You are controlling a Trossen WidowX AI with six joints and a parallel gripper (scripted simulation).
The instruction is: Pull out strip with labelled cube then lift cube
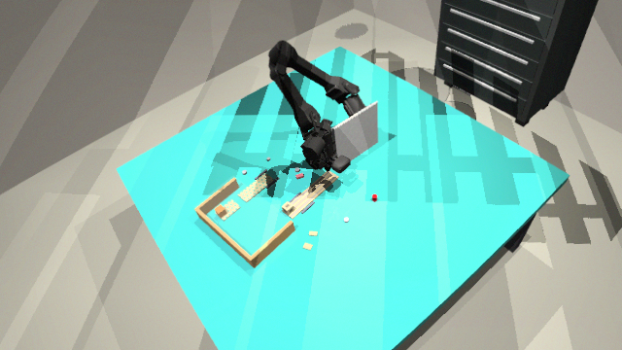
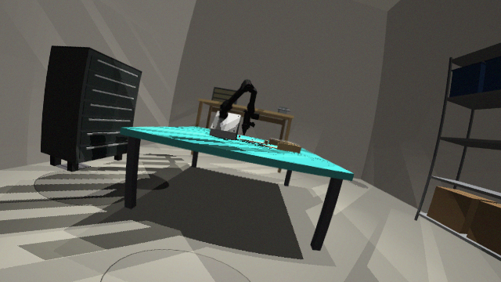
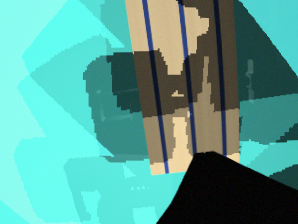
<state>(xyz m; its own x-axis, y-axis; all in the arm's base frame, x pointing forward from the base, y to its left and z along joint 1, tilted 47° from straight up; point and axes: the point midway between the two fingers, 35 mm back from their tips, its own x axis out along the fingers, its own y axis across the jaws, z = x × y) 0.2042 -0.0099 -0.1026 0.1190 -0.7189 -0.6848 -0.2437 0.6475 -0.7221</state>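
My gripper tip is 90 mm short of the pale strip, 20 mm to the right of it and 40 mm above it. From my gripper tip the other things lie so: cream cube (200 mm ahead, 40 mm to the left, 20 mm below).
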